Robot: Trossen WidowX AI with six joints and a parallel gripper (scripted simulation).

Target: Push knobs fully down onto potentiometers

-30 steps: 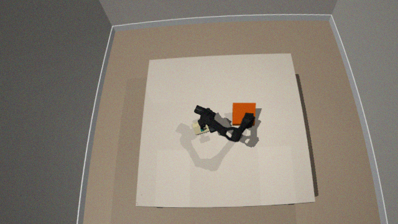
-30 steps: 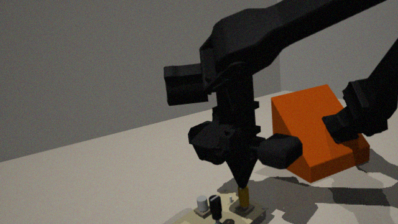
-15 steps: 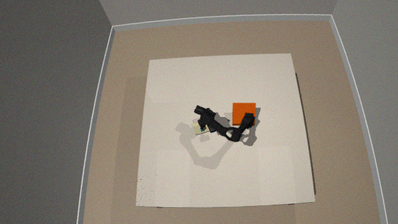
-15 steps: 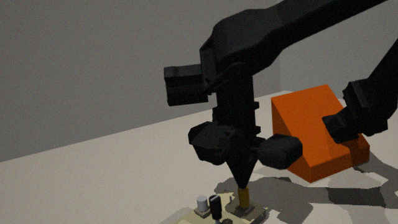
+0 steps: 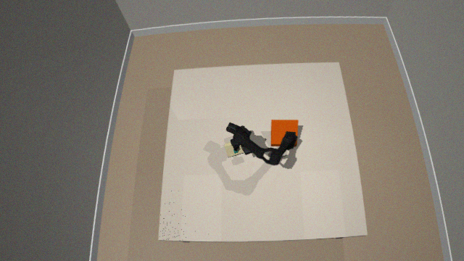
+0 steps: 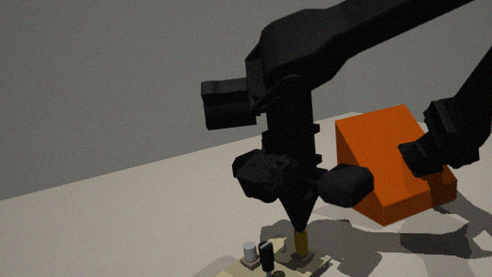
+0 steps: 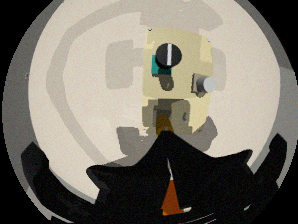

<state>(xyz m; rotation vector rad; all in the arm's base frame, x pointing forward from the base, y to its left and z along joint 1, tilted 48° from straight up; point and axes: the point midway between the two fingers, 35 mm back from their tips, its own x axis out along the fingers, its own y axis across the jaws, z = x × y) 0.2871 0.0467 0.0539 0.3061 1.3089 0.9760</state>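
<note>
My gripper tip is now 1 cm above the yellow knob. Round my gripper tip: black knob: 6 cm ahead, 3 cm to the left.
</note>
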